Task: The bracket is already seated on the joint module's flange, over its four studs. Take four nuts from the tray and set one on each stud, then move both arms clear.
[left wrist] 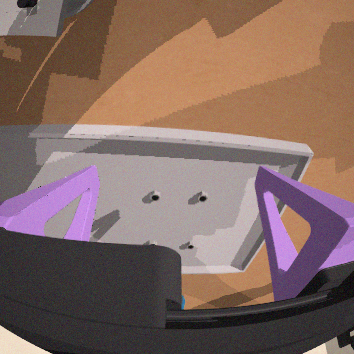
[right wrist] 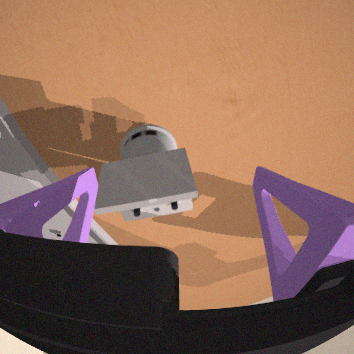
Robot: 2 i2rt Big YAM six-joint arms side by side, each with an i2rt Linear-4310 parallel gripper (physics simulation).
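Frame: origin at the left arm's base, x ahead, y left, z up, level; millimetres.
Where they show: left gripper, fingertip midpoint: (left wrist: 176, 174); right gripper, fingertip midpoint: (right wrist: 174, 175).
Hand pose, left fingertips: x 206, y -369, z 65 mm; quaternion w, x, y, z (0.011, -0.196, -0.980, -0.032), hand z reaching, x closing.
Each offset is from my left fingertips to the top centre of the thing. "pt": to the spot under its first point. Level surfaces: height alone.
The light grey tray @[dy +63, dx +125, dz -49 mm] (left wrist: 210, 139) (right wrist: 20, 189) lies below my left gripper (left wrist: 176, 174), which is open and empty. Two small nuts @[dy +61, dx +46, dz -56 mm] (left wrist: 155, 197) @[dy +81, dx +4, dz -56 mm] (left wrist: 202, 198) lie on the tray floor between the fingers as seen from above. Another nut @[dy +157, dx +44, dz -56 mm] (left wrist: 190, 246) lies nearer the gripper body, and a fourth is mostly hidden behind the body. The joint module with its bracket (right wrist: 147, 176) shows as a grey block with a round part behind; the studs cannot be made out. A corner of the assembly @[pt dy -110, dx +27, dz +1 mm] (left wrist: 31, 22) shows at upper left in the left wrist view. My right gripper (right wrist: 174, 175) is open and empty, with the assembly between its fingers and toward the left one.
The brown table top @[dz -65 mm] (left wrist: 240, 65) (right wrist: 240, 65) carries broad shadows. The tray's raised far wall runs across the left wrist view, and the tray reaches the left edge of the right wrist view. A sliver of a blue object @[pt dy +320, dx +116, dz -41 mm] (left wrist: 183, 302) shows beside the left gripper's body.
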